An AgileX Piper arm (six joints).
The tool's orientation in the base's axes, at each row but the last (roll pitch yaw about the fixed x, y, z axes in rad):
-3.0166 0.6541 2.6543
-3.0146 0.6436 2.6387
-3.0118 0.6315 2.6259
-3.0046 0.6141 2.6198
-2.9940 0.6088 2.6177
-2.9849 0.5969 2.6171
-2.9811 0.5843 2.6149
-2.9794 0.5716 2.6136
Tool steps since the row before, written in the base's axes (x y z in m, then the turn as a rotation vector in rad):
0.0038 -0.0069 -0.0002 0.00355 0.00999 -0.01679
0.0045 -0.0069 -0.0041 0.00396 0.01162 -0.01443
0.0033 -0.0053 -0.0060 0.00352 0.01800 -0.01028
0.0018 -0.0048 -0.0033 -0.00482 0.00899 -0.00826
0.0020 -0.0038 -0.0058 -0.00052 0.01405 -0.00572
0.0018 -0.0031 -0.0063 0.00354 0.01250 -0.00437
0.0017 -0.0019 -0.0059 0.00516 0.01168 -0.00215
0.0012 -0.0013 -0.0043 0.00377 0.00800 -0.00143
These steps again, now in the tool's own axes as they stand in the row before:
-0.0051 -0.0038 0.0047 0.01144 0.01195 0.01098
-0.0034 -0.0029 0.0081 0.01036 0.01329 0.00865
-0.0009 -0.0019 0.0084 0.01076 0.01788 0.00257
-0.0013 -0.0026 0.0054 0.01184 0.00558 0.00101
0.0003 -0.0013 0.0071 0.00941 0.01184 -0.00134
0.0010 -0.0007 0.0072 0.00510 0.01272 -0.00017
0.0012 0.0002 0.0063 0.00236 0.01269 -0.00103
0.0009 0.0002 0.0046 0.00142 0.00882 -0.00065

